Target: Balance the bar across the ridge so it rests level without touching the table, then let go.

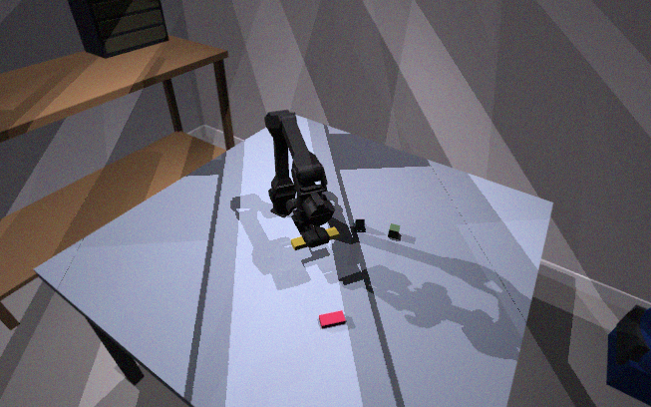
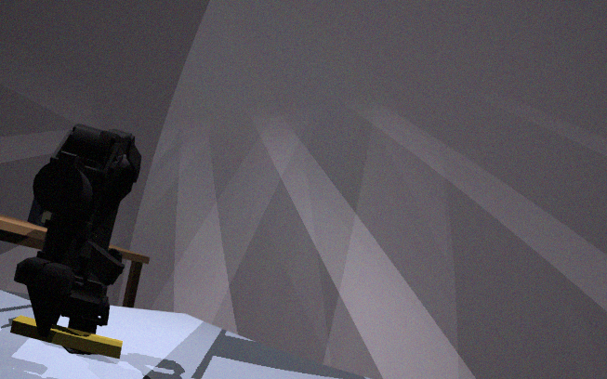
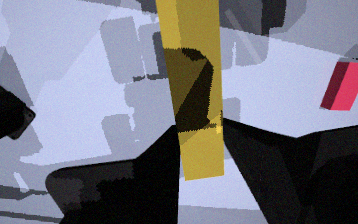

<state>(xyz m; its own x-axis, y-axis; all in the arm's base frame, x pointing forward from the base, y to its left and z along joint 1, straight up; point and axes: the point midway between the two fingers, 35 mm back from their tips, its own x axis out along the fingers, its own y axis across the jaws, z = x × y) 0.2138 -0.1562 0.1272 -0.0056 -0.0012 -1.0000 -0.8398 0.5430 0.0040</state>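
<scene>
The yellow bar lies 2 cm ahead of my gripper tip and 2 cm to the left of it. From my gripper tip the other things lie so: green cube 18 cm ahead, 27 cm to the left, 8 cm below; red flat block 18 cm ahead, 13 cm to the right, 8 cm below.
</scene>
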